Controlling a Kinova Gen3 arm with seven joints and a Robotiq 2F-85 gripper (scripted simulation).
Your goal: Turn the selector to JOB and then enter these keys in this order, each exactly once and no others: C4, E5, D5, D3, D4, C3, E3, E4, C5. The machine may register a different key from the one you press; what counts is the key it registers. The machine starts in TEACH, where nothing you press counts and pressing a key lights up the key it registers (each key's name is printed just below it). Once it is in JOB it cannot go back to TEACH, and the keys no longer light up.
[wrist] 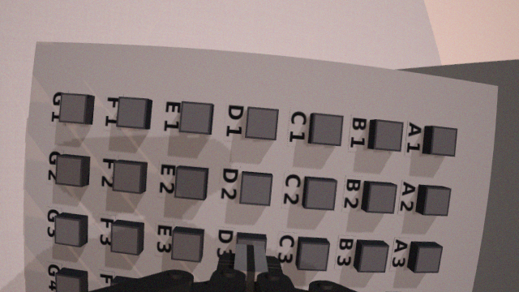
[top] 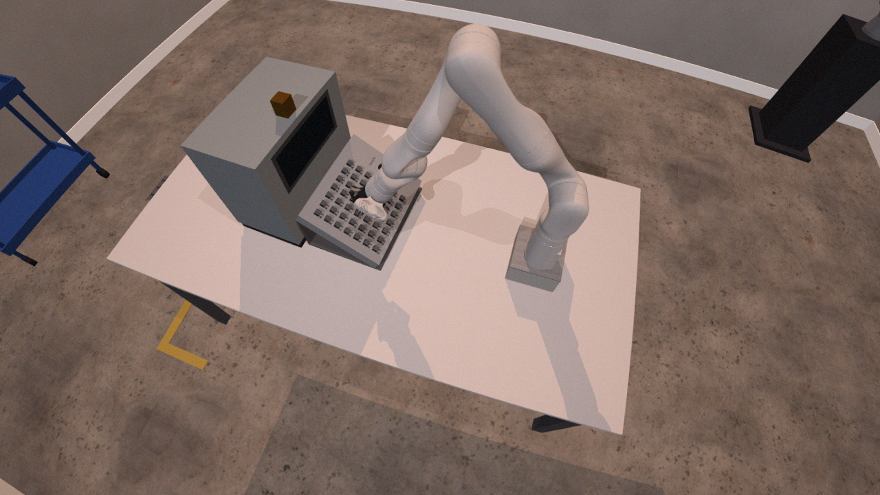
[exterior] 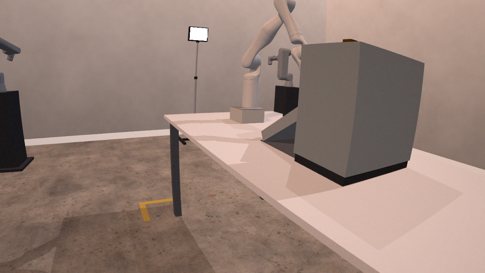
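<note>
Now: hand 1 cm past the key E3 and 5 cm above it. Round my hand: key (5 cm ahead, 3 cm to the right, 2 cm below); key C3 (5 cm ahead, 2 cm below); key D3 (2 cm ahead, 3 cm below).
</note>
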